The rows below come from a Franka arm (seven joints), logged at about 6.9 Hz.
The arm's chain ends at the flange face. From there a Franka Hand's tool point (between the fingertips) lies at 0.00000 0.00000 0.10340 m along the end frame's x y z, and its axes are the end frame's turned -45 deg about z.
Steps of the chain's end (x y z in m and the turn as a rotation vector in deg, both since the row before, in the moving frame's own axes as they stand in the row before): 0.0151, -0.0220, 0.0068, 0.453, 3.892, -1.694; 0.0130, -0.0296, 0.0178, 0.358, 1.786, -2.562; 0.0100, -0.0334, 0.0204, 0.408, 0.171, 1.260; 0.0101, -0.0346, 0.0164, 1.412, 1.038, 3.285; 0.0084, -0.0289, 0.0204, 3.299, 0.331, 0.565; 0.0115, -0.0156, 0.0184, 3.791, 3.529, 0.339
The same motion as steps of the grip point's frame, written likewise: 0.0318, -0.0006, 0.0066, -2.432, 3.072, -1.694; 0.0329, -0.0100, 0.0177, -1.010, 1.516, -2.562; 0.0314, -0.0168, 0.0204, 0.168, 0.409, 1.260; 0.0347, -0.0177, 0.0164, 0.264, 1.732, 3.285; 0.0310, -0.0183, 0.0202, 2.099, 2.567, 0.565; 0.0285, -0.0032, 0.0180, 0.185, 5.176, 0.339
